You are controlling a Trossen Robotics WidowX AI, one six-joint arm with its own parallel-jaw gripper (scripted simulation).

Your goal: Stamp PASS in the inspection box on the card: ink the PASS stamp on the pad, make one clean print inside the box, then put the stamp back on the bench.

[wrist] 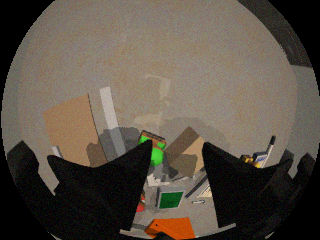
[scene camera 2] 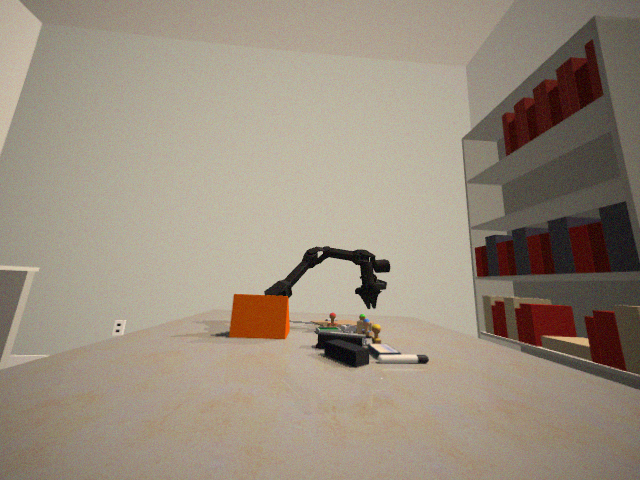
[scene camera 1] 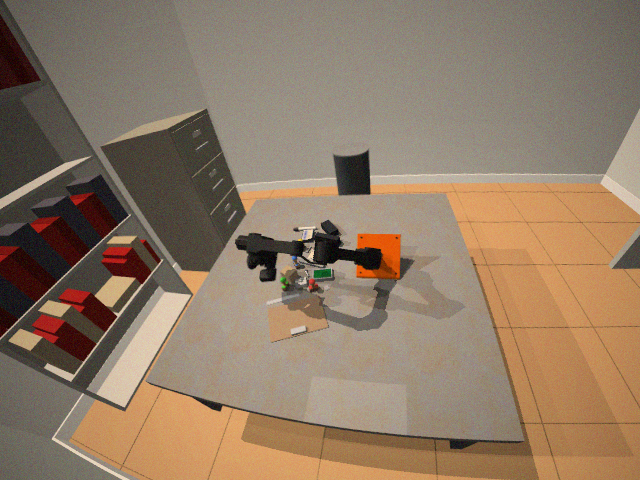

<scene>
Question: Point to a black box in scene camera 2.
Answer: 348, 353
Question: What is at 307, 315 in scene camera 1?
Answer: A clipboard.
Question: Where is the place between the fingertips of the gripper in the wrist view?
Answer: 178, 145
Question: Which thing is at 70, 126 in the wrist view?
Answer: A clipboard.
</scene>
